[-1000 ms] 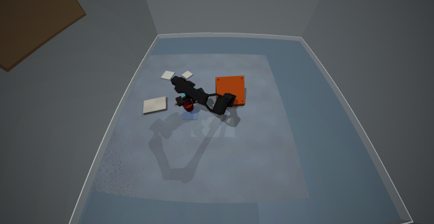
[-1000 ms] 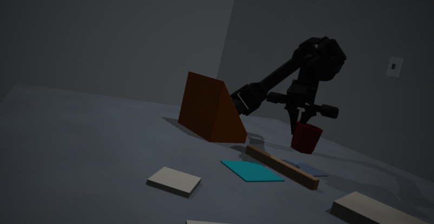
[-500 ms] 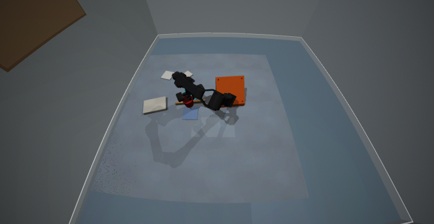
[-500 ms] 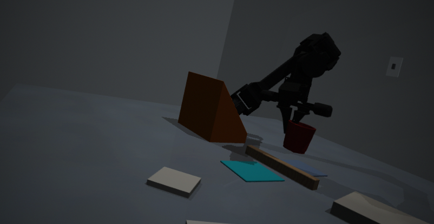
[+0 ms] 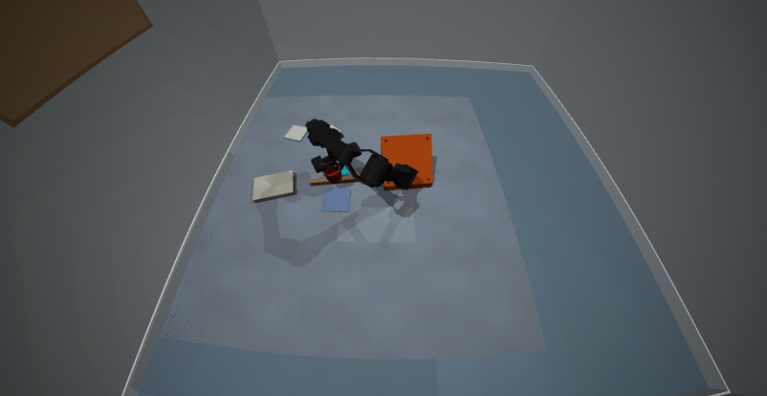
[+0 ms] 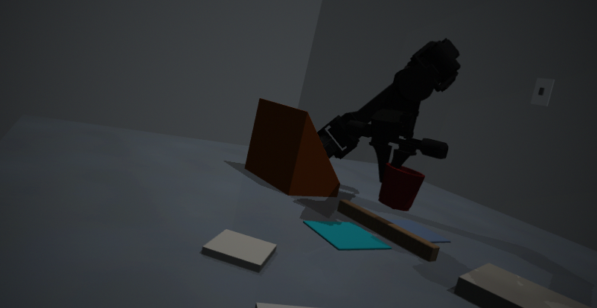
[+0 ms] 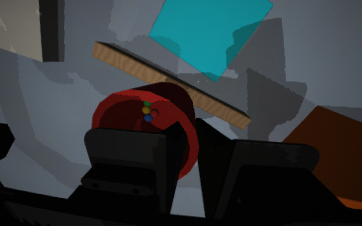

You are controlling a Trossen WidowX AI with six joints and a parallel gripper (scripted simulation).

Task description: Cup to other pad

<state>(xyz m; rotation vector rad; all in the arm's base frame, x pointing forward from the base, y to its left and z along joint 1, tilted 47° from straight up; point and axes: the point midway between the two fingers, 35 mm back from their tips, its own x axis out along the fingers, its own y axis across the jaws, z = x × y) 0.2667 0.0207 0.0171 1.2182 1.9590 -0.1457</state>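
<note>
The teal pad is 50 mm ahead of my gripper tip, 90 mm to the right of it and 100 mm below it. The rest, counted from my gripper tip: pale blue pad (10 mm ahead, 90 mm to the left, 100 mm below); then wooden bar (30 mm ahead, 90 mm below); then red cup (20 mm ahead, 20 mm to the left).
</note>
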